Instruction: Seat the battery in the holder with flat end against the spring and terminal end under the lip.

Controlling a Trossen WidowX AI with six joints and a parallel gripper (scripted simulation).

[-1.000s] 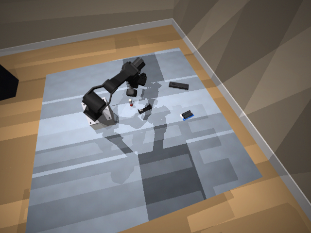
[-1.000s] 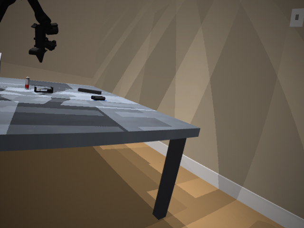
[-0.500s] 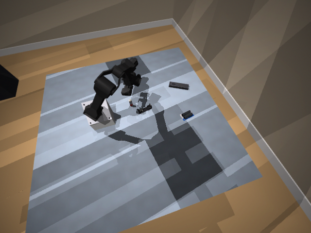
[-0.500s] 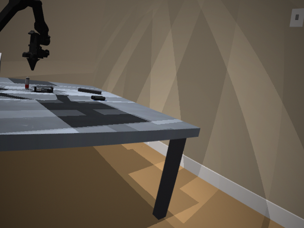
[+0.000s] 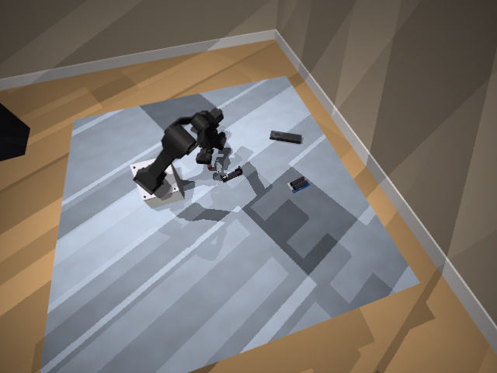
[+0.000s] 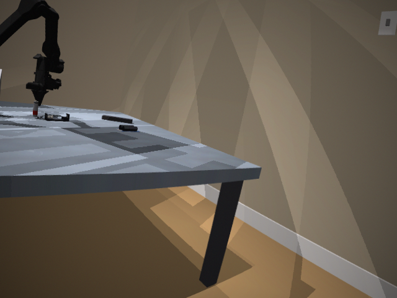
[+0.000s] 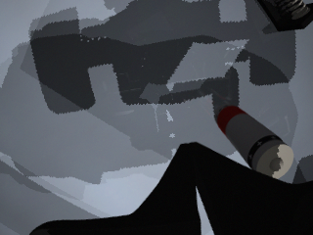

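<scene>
My gripper tip is now 20 mm past the grey battery, 30 mm to the left of it and 10 mm above it. Also, from my gripper tip: long dark bar (400 mm ahead, 20 mm to the left, 30 mm below).
</scene>
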